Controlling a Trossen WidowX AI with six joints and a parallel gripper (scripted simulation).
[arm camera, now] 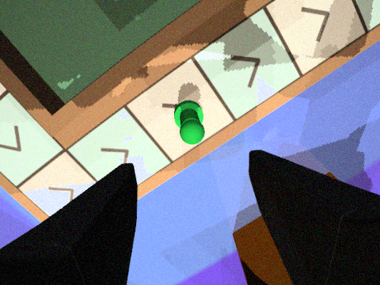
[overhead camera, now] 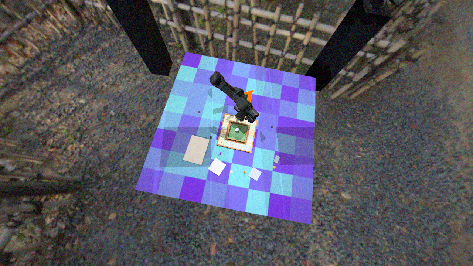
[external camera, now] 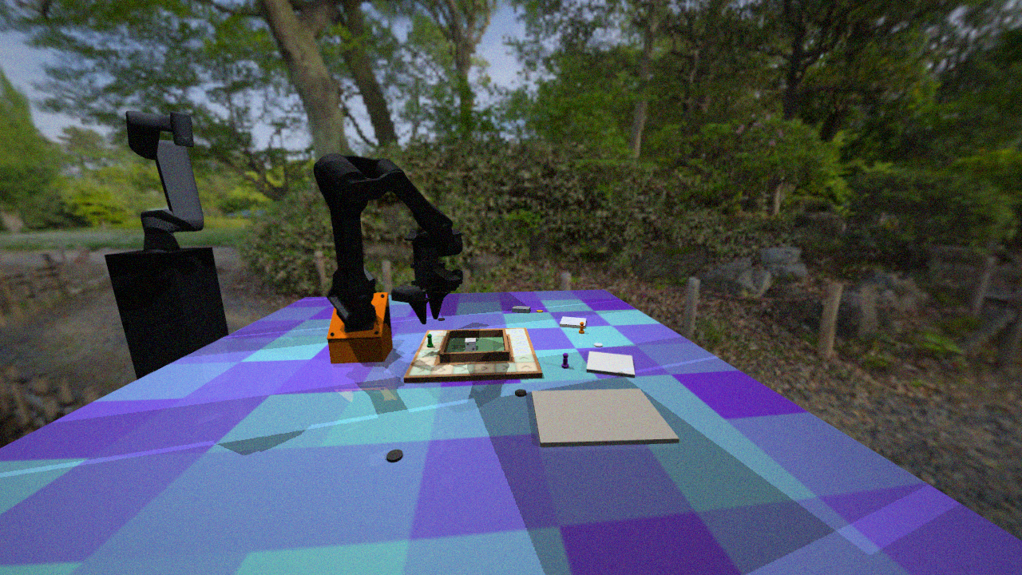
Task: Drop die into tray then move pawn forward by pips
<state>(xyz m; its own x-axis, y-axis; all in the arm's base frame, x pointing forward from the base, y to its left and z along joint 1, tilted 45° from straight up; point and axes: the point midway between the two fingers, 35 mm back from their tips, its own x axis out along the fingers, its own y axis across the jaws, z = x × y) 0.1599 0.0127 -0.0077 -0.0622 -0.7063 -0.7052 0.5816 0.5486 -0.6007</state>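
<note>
Now: gripper tip 50 mm above the green pawn. Also, from my gripper tip: white die: 100 mm ahead, 40 mm to the right, 50 mm below; purple pawn: 300 mm ahead, 140 mm to the right, 60 mm below; green dice tray: 110 mm ahead, 30 mm to the right, 70 mm below.
</note>
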